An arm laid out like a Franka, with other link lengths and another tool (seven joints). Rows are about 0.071 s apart.
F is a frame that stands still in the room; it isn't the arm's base.
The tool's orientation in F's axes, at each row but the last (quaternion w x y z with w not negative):
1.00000, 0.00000, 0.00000, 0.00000
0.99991, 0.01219, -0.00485, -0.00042
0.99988, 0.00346, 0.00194, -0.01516
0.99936, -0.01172, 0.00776, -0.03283
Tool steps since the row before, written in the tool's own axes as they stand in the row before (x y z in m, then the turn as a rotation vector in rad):
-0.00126, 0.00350, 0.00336, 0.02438, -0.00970, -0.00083
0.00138, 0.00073, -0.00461, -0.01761, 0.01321, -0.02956
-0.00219, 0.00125, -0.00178, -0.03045, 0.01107, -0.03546
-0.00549, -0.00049, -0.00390, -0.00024, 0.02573, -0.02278
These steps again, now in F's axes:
-0.00126, 0.00350, 0.00336, 0.02438, -0.00970, -0.00083
0.00143, 0.00084, -0.00458, -0.01731, 0.01394, -0.02940
-0.00216, 0.00133, -0.00176, -0.03023, 0.01223, -0.03526
-0.00557, -0.00022, -0.00381, 0.00107, 0.02516, -0.02338

